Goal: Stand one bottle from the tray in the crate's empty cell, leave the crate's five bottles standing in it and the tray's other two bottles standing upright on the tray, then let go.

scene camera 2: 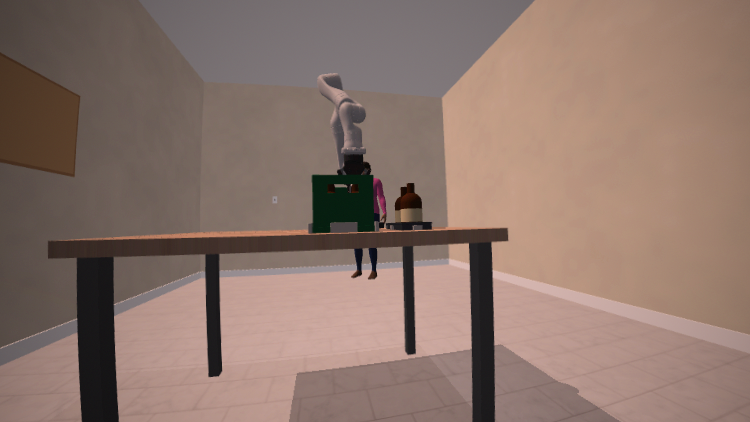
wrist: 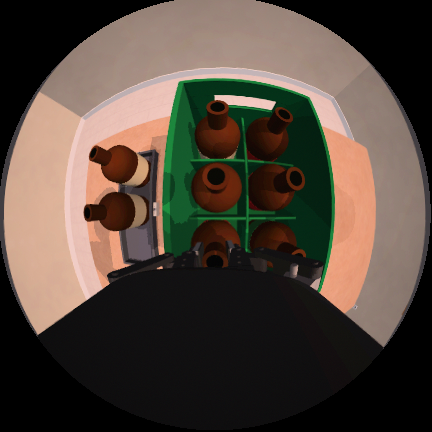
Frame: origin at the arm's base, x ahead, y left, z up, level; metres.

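Seen in the pictures: gripper, fingertip midpoint: [wrist: 214, 248].
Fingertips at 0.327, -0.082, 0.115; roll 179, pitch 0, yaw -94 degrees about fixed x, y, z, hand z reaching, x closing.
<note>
Offsets run from my fingertips to a thing's top centre, as dx, dy, dz.
The green crate {+0.071, -0.057, +0.040} [scene camera 2: 342, 209] [wrist: 170, 165] stands on the table, with green dividers between its cells. Five brown bottles sit in its cells, among them one {+0.077, -0.012, +0.028} [wrist: 216, 187] in the middle of the near-tray row. My gripper [scene camera 2: 353, 181] [wrist: 214, 248] is low over the crate, shut on the neck of a brown bottle {-0.005, +0.000, +0.028} [wrist: 215, 235] that is in the corner cell on the tray side. The fingers hide part of it, and its base is hidden. The dark tray [scene camera 2: 390, 226] [wrist: 142, 250] stands beside the crate. Two brown bottles with cream labels {+0.159, +0.167, +0.025} [scene camera 2: 411, 207] [wrist: 120, 164] {+0.068, +0.179, +0.025} [wrist: 117, 211] stand upright on it.
The wooden table [scene camera 2: 209, 241] [wrist: 357, 185] carries the crate and the tray. The crate's high walls surround the bottles, and the tray stands close to one long wall. A person in a pink top [scene camera 2: 378, 196] stands behind the table.
</note>
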